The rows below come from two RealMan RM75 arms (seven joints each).
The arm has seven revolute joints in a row. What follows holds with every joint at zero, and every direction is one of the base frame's.
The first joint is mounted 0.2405 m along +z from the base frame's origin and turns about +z.
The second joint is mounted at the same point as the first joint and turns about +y.
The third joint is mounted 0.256 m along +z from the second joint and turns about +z.
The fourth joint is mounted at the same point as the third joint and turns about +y.
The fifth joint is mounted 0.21 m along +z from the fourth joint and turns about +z.
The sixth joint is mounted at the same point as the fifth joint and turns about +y.
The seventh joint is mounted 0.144 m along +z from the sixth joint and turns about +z.
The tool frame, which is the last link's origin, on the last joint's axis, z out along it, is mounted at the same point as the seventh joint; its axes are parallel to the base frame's.
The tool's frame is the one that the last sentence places.
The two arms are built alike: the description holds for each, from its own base.
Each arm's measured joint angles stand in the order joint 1, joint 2, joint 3, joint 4, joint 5, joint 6, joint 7.
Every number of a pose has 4 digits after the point. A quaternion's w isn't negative.
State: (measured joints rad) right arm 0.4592 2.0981 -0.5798 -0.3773 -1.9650 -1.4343 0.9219; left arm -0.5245 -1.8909 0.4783 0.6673 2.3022 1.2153 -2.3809
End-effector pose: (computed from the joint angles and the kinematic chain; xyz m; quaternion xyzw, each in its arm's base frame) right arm 0.3024 0.2930 -0.0439 -0.9288 0.1753 0.2538 0.2054; left arm -0.3678 0.3638 0.1102 -0.6606 -0.6607 -0.1925 0.3001
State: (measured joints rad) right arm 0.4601 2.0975 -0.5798 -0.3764 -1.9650 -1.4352 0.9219; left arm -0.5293 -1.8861 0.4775 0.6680 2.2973 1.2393 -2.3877
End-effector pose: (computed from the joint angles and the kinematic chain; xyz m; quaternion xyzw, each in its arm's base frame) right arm 0.3022 0.2932 -0.0438 -0.9289 0.1750 0.2542 0.2049; left arm -0.3639 0.3645 0.1111 -0.6636 -0.6611 -0.1960 0.2901
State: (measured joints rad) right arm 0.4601 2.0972 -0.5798 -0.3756 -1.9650 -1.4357 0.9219; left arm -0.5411 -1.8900 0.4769 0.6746 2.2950 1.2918 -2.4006
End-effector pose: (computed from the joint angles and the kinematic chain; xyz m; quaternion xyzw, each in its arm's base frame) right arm 0.3022 0.2931 -0.0439 -0.9288 0.1751 0.2544 0.2046; left arm -0.3536 0.3651 0.1069 -0.6725 -0.6618 -0.2003 0.2637
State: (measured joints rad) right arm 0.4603 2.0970 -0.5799 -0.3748 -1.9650 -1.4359 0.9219; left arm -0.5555 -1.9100 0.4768 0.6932 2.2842 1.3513 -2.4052
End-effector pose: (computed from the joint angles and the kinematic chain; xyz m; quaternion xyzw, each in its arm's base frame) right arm 0.3022 0.2930 -0.0439 -0.9288 0.1752 0.2545 0.2044; left arm -0.3381 0.3661 0.0979 -0.6867 -0.6568 -0.2089 0.2310
